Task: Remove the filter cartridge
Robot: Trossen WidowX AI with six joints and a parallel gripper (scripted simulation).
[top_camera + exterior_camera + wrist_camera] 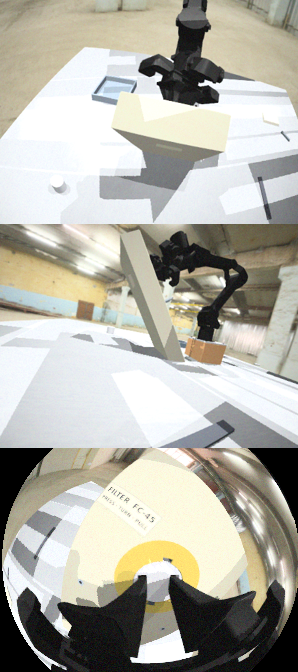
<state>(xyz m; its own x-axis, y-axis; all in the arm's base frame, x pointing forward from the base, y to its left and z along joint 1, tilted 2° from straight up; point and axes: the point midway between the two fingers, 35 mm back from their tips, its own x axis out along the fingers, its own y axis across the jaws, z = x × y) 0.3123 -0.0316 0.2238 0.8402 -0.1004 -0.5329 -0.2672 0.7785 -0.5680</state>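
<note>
Right now the round filter cartridge is 1 cm below my gripper tip and 1 cm ahead of it. From my gripper tip the other things lie so: blue-grey tray (43 cm behind, 27 cm below, 24 cm to the right); short dark bar (55 cm to the left, 30 cm behind, 28 cm below); cream block (49 cm to the left, 40 cm behind, 28 cm below).
</note>
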